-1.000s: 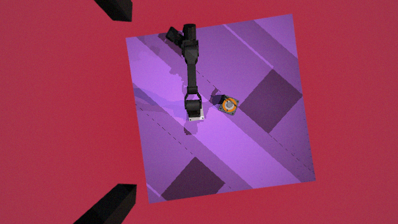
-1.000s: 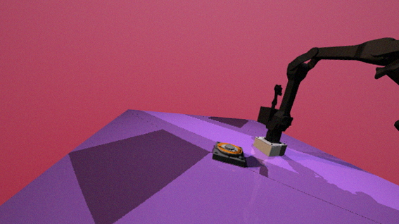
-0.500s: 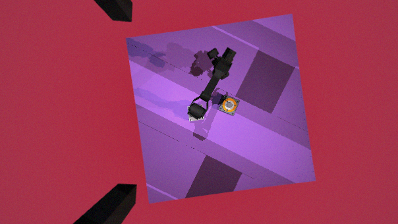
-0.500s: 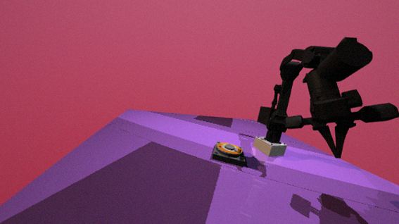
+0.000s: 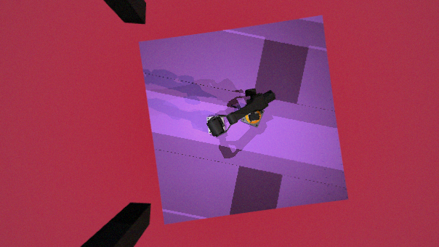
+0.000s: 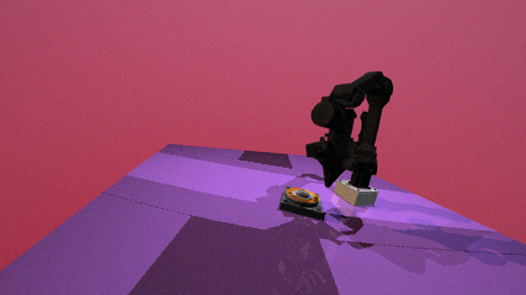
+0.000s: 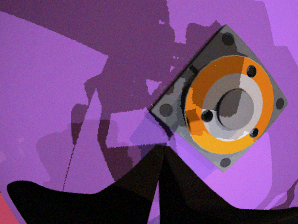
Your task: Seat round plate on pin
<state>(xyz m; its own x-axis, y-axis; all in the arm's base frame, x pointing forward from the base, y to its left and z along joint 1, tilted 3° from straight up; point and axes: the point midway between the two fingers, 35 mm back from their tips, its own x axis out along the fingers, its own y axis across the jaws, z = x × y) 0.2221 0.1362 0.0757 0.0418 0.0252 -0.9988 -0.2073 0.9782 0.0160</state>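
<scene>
Now: the dark square base 40 mm ahead of my gripper tip, 60 mm to the right of it and 70 mm below it.
</scene>
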